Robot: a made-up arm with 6 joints. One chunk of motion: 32 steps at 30 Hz.
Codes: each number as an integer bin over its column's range. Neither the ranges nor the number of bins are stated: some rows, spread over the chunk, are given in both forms.
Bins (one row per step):
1: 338 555 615 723 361 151
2: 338 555 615 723 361 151
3: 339 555 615 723 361 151
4: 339 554 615 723 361 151
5: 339 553 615 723 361 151
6: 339 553 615 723 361 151
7: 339 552 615 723 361 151
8: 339 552 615 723 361 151
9: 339 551 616 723 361 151
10: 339 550 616 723 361 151
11: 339 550 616 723 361 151
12: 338 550 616 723 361 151
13: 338 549 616 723 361 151
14: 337 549 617 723 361 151
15: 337 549 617 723 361 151
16: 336 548 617 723 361 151
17: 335 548 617 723 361 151
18: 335 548 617 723 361 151
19: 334 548 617 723 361 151
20: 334 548 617 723 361 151
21: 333 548 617 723 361 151
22: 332 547 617 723 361 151
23: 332 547 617 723 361 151
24: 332 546 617 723 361 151
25: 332 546 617 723 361 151
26: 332 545 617 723 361 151
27: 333 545 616 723 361 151
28: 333 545 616 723 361 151
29: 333 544 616 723 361 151
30: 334 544 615 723 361 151
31: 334 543 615 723 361 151
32: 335 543 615 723 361 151
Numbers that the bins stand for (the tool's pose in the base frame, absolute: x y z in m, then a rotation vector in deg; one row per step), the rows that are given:
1: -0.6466 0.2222 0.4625 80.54 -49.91 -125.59
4: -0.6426 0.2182 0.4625 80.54 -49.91 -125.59
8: -0.6426 0.2102 0.4625 80.54 -49.91 -125.59
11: -0.6426 0.2022 0.4665 80.54 -49.91 -125.59
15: -0.6507 0.1982 0.4705 80.54 -49.91 -125.59
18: -0.6587 0.1942 0.4705 80.54 -49.91 -125.59
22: -0.6707 0.1902 0.4705 80.54 -49.91 -125.59
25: -0.6707 0.1862 0.4705 80.54 -49.91 -125.59
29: -0.6667 0.1782 0.4665 80.54 -49.91 -125.59
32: -0.6587 0.1742 0.4625 80.54 -49.91 -125.59
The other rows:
2: -0.6466 0.2222 0.4625 80.54 -49.91 -125.59
3: -0.6426 0.2222 0.4625 80.54 -49.91 -125.59
5: -0.6426 0.2142 0.4625 80.54 -49.91 -125.59
6: -0.6426 0.2142 0.4625 80.54 -49.91 -125.59
7: -0.6426 0.2102 0.4625 80.54 -49.91 -125.59
9: -0.6426 0.2062 0.4665 80.54 -49.91 -125.59
10: -0.6426 0.2022 0.4665 80.54 -49.91 -125.59
12: -0.6466 0.2022 0.4665 80.54 -49.91 -125.59
13: -0.6466 0.1982 0.4665 80.54 -49.91 -125.59
14: -0.6507 0.1982 0.4705 80.54 -49.91 -125.59
16: -0.6547 0.1942 0.4705 80.54 -49.91 -125.59
17: -0.6587 0.1942 0.4705 80.54 -49.91 -125.59
19: -0.6627 0.1942 0.4705 80.54 -49.91 -125.59
20: -0.6627 0.1942 0.4705 80.54 -49.91 -125.59
21: -0.6667 0.1942 0.4705 80.54 -49.91 -125.59
23: -0.6707 0.1902 0.4705 80.54 -49.91 -125.59
24: -0.6707 0.1862 0.4705 80.54 -49.91 -125.59
26: -0.6707 0.1822 0.4705 80.54 -49.91 -125.59
27: -0.6667 0.1822 0.4665 80.54 -49.91 -125.59
28: -0.6667 0.1822 0.4665 80.54 -49.91 -125.59
30: -0.6627 0.1782 0.4625 80.54 -49.91 -125.59
31: -0.6627 0.1742 0.4625 80.54 -49.91 -125.59

